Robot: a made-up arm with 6 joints. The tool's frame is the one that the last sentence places.
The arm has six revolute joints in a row. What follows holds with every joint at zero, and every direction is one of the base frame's.
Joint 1 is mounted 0.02 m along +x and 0.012 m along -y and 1.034 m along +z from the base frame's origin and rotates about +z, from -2.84 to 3.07 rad.
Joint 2 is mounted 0.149 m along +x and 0.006 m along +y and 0.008 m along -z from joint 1 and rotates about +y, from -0.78 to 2.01 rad.
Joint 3 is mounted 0.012 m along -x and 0.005 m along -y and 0.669 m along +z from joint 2 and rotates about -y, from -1.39 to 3.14 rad.
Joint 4 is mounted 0.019 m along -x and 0.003 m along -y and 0.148 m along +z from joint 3 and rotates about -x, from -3.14 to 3.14 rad.
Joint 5 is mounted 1.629 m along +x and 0.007 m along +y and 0.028 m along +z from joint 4 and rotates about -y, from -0.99 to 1.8 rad.
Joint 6 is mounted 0.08 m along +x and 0.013 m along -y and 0.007 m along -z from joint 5 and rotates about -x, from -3.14 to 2.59 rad.
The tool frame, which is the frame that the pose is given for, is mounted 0.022 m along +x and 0.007 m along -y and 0.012 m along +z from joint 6; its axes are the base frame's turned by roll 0.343, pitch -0.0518 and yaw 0.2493 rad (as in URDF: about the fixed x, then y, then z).
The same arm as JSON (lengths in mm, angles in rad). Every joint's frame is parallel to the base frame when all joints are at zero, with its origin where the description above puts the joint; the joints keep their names.
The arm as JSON. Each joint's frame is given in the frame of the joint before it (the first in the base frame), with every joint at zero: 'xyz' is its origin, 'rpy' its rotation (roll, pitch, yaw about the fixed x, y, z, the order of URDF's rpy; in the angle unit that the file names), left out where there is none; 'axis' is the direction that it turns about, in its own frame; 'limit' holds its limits. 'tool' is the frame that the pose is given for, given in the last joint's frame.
{
  "units": {
    "length": "mm",
    "angle": "rad"
  },
  "joints": [
    {
      "name": "joint 1",
      "type": "revolute",
      "origin": {
        "xyz": [
          20.0,
          -12.0,
          1034.0
        ]
      },
      "axis": [
        0.0,
        0.0,
        1.0
      ],
      "limit": {
        "lower": -2.84,
        "upper": 3.07
      }
    },
    {
      "name": "joint 2",
      "type": "revolute",
      "origin": {
        "xyz": [
          149.0,
          6.0,
          -8.0
        ]
      },
      "axis": [
        0.0,
        1.0,
        0.0
      ],
      "limit": {
        "lower": -0.78,
        "upper": 2.01
      }
    },
    {
      "name": "joint 3",
      "type": "revolute",
      "origin": {
        "xyz": [
          -12.0,
          -5.0,
          669.0
        ]
      },
      "axis": [
        0.0,
        -1.0,
        0.0
      ],
      "limit": {
        "lower": -1.39,
        "upper": 3.14
      }
    },
    {
      "name": "joint 4",
      "type": "revolute",
      "origin": {
        "xyz": [
          -19.0,
          -3.0,
          148.0
        ]
      },
      "axis": [
        -1.0,
        0.0,
        0.0
      ],
      "limit": {
        "lower": -3.14,
        "upper": 3.14
      }
    },
    {
      "name": "joint 5",
      "type": "revolute",
      "origin": {
        "xyz": [
          1629.0,
          7.0,
          28.0
        ]
      },
      "axis": [
        0.0,
        -1.0,
        0.0
      ],
      "limit": {
        "lower": -0.99,
        "upper": 1.8
      }
    },
    {
      "name": "joint 6",
      "type": "revolute",
      "origin": {
        "xyz": [
          80.0,
          -13.0,
          -7.0
        ]
      },
      "axis": [
        -1.0,
        0.0,
        0.0
      ],
      "limit": {
        "lower": -3.14,
        "upper": 2.59
      }
    }
  ],
  "tool": {
    "origin": {
      "xyz": [
        22.0,
        -7.0,
        12.0
      ],
      "rpy": [
        0.343,
        -0.0518,
        0.2493
      ]
    }
  }
}

